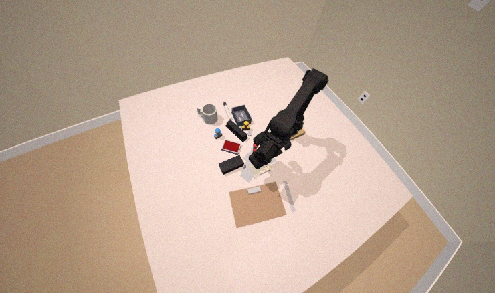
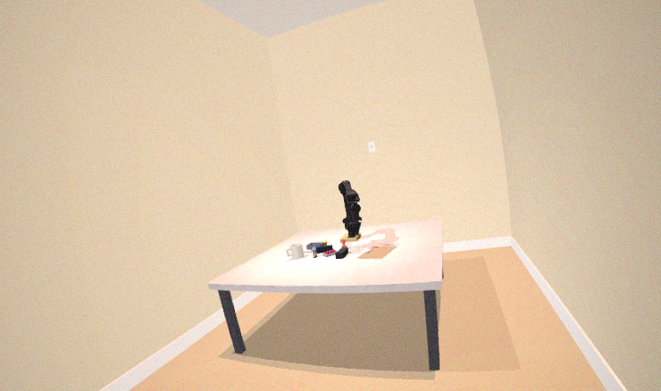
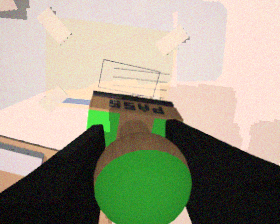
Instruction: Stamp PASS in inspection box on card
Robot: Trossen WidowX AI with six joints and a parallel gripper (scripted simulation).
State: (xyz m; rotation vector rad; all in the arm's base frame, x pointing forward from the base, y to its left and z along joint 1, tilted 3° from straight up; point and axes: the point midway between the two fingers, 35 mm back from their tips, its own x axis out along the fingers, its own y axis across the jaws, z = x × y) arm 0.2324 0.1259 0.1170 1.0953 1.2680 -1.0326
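Right now my gripper tip is 10 cm above the cream card and 1 cm short of it. The rest, counted from my gripper tip: black box 14 cm ahead, 8 cm below, 7 cm to the right; grey ruler 18 cm to the left, 9 cm below, 5 cm behind; red-knobbed stamp 11 cm to the right, 7 cm below.
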